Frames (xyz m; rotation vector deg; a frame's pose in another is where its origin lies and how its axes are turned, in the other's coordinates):
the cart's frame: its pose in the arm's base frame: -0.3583 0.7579 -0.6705 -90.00 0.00 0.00
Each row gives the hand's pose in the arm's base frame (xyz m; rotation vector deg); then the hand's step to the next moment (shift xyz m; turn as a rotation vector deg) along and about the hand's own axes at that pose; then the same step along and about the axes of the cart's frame.
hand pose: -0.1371 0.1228 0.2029 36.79 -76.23 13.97
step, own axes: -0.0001 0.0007 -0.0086 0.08 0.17 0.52
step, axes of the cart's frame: 0.0067 0.0007 0.0054 -0.50 -0.18 -0.17
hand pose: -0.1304 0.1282 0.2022 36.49 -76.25 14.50
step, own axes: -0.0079 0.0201 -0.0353 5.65 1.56 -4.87
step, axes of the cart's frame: 0.0166 0.0053 0.0375 4.55 -5.34 2.97
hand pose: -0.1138 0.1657 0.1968 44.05 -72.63 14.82
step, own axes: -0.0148 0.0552 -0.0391 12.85 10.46 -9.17
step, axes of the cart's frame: -0.0066 -0.0034 0.0688 4.93 -14.92 10.57
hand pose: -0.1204 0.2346 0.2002 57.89 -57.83 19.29
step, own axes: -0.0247 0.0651 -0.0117 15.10 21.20 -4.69
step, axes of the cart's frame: -0.0492 -0.0132 0.0489 -3.32 -23.28 12.09
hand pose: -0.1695 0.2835 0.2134 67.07 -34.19 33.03
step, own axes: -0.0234 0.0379 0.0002 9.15 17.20 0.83
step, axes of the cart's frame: -0.0429 -0.0089 0.0082 -5.49 -18.01 5.07
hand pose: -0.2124 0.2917 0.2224 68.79 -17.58 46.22
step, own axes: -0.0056 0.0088 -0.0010 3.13 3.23 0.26
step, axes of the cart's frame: -0.0102 -0.0024 -0.0001 -0.04 -4.28 1.41
